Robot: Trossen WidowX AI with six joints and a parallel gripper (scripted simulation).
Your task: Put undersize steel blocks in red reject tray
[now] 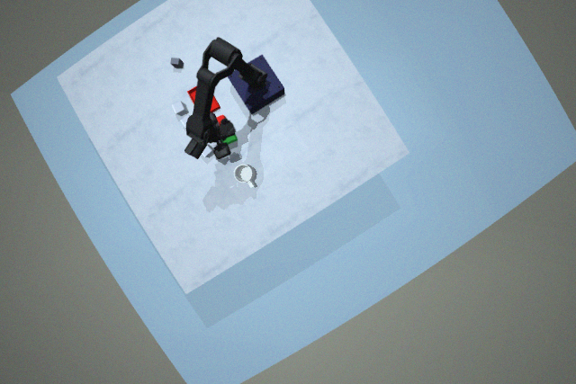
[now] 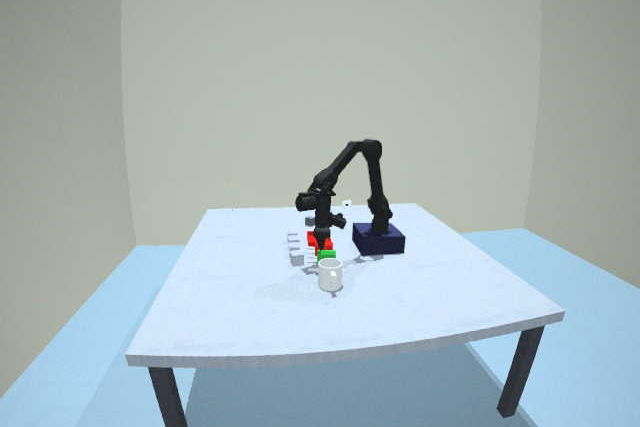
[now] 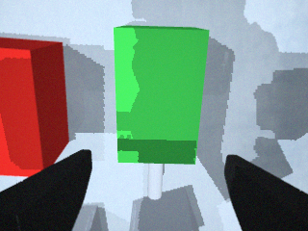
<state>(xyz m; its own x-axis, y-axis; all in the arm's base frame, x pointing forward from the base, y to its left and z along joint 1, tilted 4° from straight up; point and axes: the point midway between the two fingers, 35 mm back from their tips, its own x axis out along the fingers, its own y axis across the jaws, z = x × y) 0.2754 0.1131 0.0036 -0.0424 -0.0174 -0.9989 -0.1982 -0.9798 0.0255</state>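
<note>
Now: the green GO gauge 10 mm ahead of my gripper tip and 50 mm below it. Round my gripper tip: white mug: 200 mm to the left, 30 mm below; red reject tray: 30 mm behind, 220 mm to the right, 60 mm below; red block: 90 mm to the right, 50 mm below.
</note>
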